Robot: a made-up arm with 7 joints.
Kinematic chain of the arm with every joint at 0, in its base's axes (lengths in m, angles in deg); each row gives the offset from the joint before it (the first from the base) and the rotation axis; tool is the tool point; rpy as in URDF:
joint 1: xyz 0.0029 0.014 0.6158 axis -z
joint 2: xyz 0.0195 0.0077 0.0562 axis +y
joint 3: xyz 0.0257 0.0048 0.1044 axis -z
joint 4: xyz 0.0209 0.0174 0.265 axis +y
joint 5: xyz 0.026 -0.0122 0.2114 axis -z
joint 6: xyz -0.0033 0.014 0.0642 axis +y
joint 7: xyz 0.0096 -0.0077 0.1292 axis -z
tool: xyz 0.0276 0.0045 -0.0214 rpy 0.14 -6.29 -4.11
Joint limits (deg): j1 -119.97..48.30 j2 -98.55..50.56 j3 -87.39..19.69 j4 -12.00..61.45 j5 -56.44..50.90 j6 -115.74..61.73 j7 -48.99..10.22
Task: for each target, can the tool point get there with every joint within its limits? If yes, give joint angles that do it. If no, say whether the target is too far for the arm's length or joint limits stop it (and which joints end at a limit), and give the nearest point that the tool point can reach.
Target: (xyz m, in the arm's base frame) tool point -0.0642 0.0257 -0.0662
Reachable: no: joint limits stop it (at a limit: joint 2, joint 4, joint 6, joint 7) | nearest point -0.5460 0.1097 0.4902 | short by 0.741 m
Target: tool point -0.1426 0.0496 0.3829
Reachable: no: joint limits stop it (at a limit: joint 2, joint 3, joint 4, joint 5, joint 6, joint 7) | nearest point -0.5146 0.1406 0.5235 | short by 0.408 m
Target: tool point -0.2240 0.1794 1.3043
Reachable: yes | joints 12.79 -30.17 -37.61 27.74 9.42 -84.21 -29.38
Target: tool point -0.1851 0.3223 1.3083
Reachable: yes | joints 17.09 -33.51 -65.49 32.25 12.89 -24.23 2.12
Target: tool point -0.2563 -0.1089 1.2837
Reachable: yes | joints -39.66 -49.31 3.73 49.32 32.76 -78.34 -12.09
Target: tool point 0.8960 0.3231 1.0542
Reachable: no: too far | nearest point 0.6733 0.2460 0.9834 | short by 0.246 m
